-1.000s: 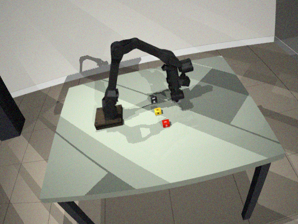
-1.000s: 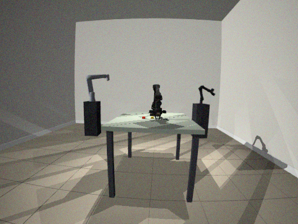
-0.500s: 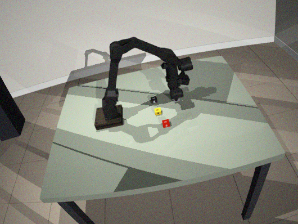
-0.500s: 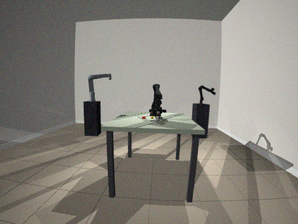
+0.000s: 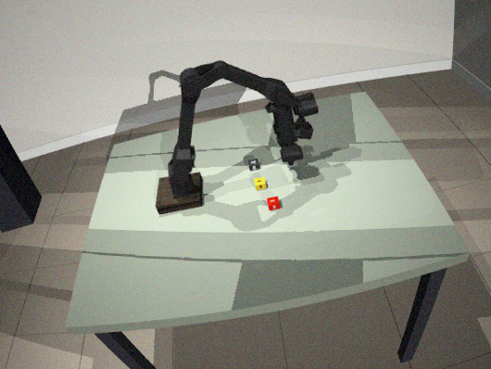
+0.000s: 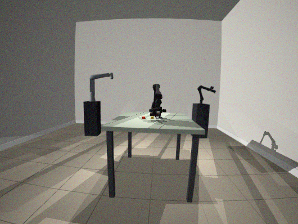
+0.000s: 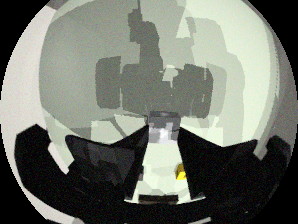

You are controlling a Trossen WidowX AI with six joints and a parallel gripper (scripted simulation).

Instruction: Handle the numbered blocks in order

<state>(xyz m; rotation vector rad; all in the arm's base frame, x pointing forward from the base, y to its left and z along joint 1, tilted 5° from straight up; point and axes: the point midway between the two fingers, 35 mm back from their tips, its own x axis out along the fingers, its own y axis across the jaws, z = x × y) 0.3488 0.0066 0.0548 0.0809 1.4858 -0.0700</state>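
The black block lies 11 cm behind my gripper tip, 5 cm to the left of it and 1 cm below it. The rest, counted from my gripper tip: yellow block (11 cm behind, 5 cm to the right, 1 cm below); red block (15 cm to the right, 10 cm behind, 1 cm below).
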